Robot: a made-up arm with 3 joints. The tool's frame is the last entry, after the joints. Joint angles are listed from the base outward. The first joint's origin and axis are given. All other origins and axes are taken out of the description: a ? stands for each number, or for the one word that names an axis. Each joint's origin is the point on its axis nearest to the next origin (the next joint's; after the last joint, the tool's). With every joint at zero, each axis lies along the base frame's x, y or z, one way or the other. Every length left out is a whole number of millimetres.
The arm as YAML. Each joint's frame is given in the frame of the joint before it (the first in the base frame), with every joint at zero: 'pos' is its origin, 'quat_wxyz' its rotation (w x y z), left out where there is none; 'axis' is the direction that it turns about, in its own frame. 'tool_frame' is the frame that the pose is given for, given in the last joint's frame.
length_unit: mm
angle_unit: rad
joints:
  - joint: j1
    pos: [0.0, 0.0, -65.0]
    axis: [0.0, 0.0, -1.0]
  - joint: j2
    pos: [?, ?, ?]
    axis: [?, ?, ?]
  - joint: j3
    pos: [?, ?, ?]
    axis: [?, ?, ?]
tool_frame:
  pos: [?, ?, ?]
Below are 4 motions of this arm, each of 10 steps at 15 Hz.
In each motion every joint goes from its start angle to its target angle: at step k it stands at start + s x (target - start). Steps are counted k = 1, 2, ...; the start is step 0. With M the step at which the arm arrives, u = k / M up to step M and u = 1 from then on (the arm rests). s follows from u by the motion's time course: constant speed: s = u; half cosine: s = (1 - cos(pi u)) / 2; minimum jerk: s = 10 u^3 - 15 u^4 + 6 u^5.
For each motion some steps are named. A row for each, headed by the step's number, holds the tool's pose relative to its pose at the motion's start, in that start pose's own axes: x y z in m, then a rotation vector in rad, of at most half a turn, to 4 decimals.
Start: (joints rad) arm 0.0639 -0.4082 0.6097
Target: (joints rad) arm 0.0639 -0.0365 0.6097
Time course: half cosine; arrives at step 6
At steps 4, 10:
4: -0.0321 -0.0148 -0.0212 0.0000 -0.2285 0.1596
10: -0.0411 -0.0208 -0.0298 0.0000 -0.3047 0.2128

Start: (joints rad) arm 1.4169 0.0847 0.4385
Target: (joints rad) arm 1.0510 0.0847 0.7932
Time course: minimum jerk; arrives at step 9
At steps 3, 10:
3: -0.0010 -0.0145 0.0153 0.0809 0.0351 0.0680
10: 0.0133 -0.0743 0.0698 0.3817 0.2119 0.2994

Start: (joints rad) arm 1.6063 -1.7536 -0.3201
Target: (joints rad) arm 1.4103 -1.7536 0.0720
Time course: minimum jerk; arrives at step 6
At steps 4, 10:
4: 0.0010 -0.0118 0.0285 0.1575 0.0046 -0.0278
10: 0.0013 -0.0151 0.0362 0.1993 0.0044 -0.0354

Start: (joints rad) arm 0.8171 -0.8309 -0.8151
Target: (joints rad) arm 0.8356 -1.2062 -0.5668
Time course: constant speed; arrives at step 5
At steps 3, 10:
3: -0.0009 -0.0137 0.0307 0.1574 0.1708 0.1473
10: 0.0044 -0.0240 0.0502 0.2612 0.2963 0.2323

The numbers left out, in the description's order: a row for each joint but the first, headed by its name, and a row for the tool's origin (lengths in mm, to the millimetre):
j2: xyz -111.0 -79.0 0.0, axis 0.0 -1.0 0.0
j3: xyz -76.0 0.0 55.0, axis 1.0 0.0 0.0
tool: xyz 0.0 118.0 6.0

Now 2 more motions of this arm.
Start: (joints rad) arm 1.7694 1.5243 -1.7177
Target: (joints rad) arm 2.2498 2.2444 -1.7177
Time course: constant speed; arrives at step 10
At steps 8, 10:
8: 0.0449 -0.0032 0.0132 -0.3783 -0.0089 -0.5764
10: 0.0583 -0.0079 0.0160 -0.4668 -0.0464 -0.7205

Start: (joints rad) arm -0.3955 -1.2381 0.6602
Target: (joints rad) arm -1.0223 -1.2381 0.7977
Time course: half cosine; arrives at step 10
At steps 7, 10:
7: -0.0002 -0.0026 0.0132 -0.3614 0.1061 0.1223
10: 0.0002 -0.0015 0.0164 -0.4554 0.1355 0.1518

